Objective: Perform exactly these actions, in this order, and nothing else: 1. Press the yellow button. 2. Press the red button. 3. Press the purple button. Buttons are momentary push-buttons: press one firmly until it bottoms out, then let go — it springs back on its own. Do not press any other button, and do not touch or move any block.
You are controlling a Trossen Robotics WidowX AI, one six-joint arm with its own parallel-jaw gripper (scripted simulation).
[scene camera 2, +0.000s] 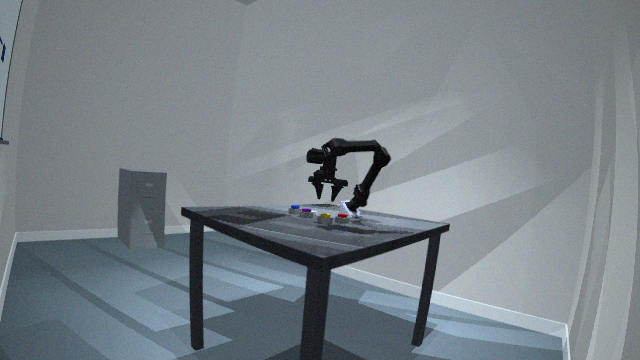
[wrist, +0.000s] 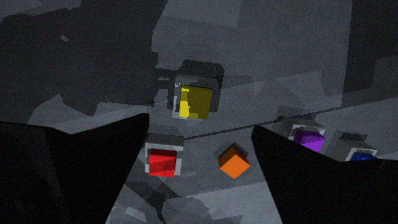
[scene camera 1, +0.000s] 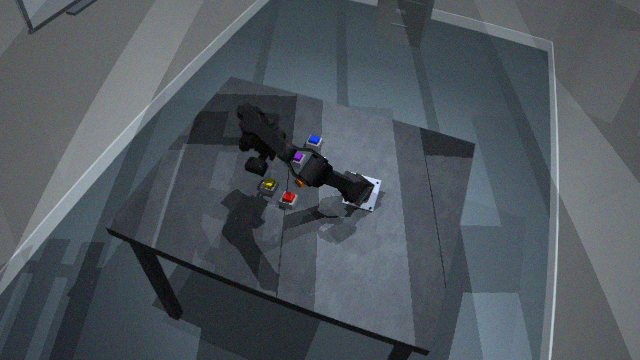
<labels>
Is the gripper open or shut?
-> Open.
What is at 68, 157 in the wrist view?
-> The gripper.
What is the gripper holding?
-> Nothing.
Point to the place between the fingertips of the gripper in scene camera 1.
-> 266, 168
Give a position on a yellow button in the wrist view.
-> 195, 102
</labels>
